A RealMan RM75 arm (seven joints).
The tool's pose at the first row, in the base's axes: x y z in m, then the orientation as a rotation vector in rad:
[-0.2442 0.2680 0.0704 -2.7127 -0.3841 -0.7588]
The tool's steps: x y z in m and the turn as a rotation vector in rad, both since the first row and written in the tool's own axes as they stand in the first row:
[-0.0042 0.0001 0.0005 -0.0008 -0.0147 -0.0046]
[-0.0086 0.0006 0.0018 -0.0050 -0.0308 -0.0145]
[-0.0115 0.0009 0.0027 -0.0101 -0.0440 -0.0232]
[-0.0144 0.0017 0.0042 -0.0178 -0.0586 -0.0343]
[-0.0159 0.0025 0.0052 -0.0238 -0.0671 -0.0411]
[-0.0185 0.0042 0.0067 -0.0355 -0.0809 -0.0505]
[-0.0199 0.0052 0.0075 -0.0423 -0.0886 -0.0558]
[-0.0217 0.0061 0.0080 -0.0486 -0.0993 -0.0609]
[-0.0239 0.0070 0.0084 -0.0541 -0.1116 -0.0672]
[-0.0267 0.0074 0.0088 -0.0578 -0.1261 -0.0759]
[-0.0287 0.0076 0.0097 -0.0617 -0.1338 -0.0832]
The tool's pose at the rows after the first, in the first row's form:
[-0.2474 0.2674 0.0677 -2.7205 -0.3936 -0.7408]
[-0.2503 0.2666 0.0642 -2.7320 -0.4099 -0.7235]
[-0.2522 0.2661 0.0618 -2.7428 -0.4236 -0.7101]
[-0.2536 0.2654 0.0589 -2.7566 -0.4403 -0.6962]
[-0.2541 0.2648 0.0571 -2.7660 -0.4502 -0.6887]
[-0.2550 0.2633 0.0541 -2.7831 -0.4634 -0.6768]
[-0.2555 0.2624 0.0525 -2.7928 -0.4709 -0.6701]
[-0.2564 0.2614 0.0509 -2.8033 -0.4789 -0.6591]
[-0.2578 0.2604 0.0492 -2.8137 -0.4892 -0.6457]
[-0.2597 0.2596 0.0473 -2.8231 -0.5039 -0.6292]
[-0.2609 0.2594 0.0454 -2.8298 -0.5150 -0.6218]

